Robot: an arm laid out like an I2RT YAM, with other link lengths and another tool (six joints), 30 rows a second.
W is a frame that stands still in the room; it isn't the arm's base.
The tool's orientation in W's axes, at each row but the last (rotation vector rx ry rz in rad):
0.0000, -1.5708, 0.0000
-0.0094, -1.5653, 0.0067
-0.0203, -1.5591, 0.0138
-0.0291, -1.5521, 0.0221
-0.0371, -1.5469, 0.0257
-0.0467, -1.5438, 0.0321
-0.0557, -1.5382, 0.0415
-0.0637, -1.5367, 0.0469
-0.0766, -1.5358, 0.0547
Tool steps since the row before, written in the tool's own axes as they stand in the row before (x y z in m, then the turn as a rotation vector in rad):
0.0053, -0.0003, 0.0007, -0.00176, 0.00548, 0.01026
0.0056, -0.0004, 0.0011, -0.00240, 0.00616, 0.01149
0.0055, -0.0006, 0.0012, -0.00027, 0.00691, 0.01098
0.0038, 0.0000, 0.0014, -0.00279, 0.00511, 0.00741
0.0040, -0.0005, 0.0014, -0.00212, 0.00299, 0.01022
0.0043, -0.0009, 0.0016, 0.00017, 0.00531, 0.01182
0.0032, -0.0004, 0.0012, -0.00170, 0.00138, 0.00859
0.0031, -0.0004, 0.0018, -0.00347, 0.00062, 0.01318
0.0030, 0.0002, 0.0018, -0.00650, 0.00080, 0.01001
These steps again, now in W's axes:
-0.0007, -0.0003, 0.0053, -0.01026, 0.00548, -0.00176
-0.0011, -0.0003, 0.0056, -0.01149, 0.00616, -0.00240
-0.0011, -0.0005, 0.0055, -0.01095, 0.00695, -0.00029
-0.0013, 0.0001, 0.0038, -0.00744, 0.00505, -0.00282
-0.0013, -0.0003, 0.0040, -0.01025, 0.00298, -0.00200
-0.0015, -0.0007, 0.0044, -0.01176, 0.00543, 0.00021
-0.0011, -0.0002, 0.0033, -0.00863, 0.00136, -0.00151
-0.0017, -0.0002, 0.0032, -0.01328, 0.00053, -0.00307
-0.0017, 0.0005, 0.0030, -0.01022, 0.00041, -0.00621

